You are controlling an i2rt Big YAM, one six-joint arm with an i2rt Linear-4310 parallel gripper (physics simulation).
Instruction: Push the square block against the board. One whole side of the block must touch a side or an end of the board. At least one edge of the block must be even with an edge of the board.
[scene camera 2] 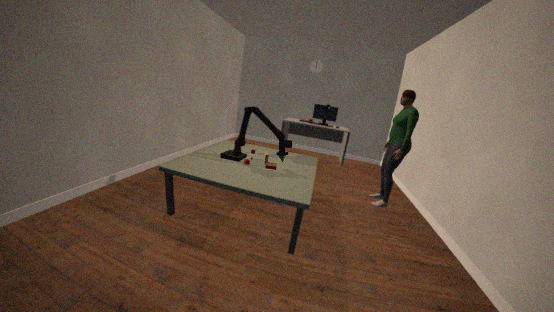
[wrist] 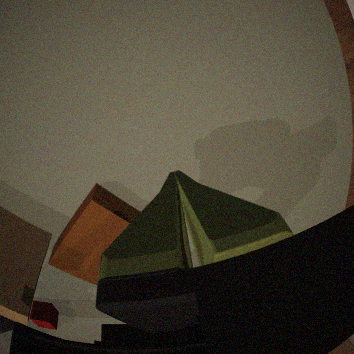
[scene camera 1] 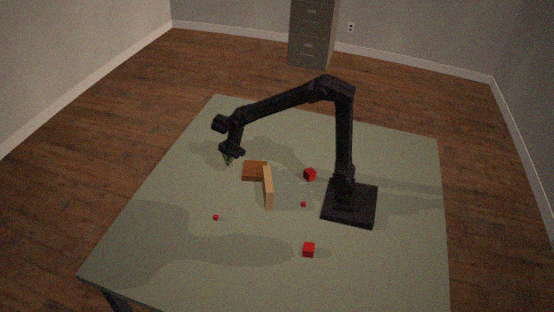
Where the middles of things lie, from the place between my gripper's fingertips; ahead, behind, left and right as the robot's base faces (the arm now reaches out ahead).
Now: hand 11 cm past the square block (wrist: pixel 102 216), 4 cm to the left of it and 5 cm above it. The rest, counted from my hand: pale wooden board (wrist: pixel 31 242): 19 cm behind, 8 cm to the left, 1 cm below.
